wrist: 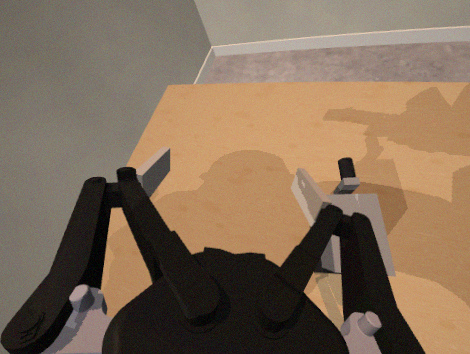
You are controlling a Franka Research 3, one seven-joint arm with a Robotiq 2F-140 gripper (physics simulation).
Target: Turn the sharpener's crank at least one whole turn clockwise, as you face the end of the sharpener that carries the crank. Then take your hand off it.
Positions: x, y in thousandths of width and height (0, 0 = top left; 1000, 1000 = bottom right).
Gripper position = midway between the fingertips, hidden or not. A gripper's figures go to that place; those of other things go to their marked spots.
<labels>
The gripper (497, 479) is 0.20 m from the lens. A sharpener (784, 578): 0.34 m from the lens.
</labels>
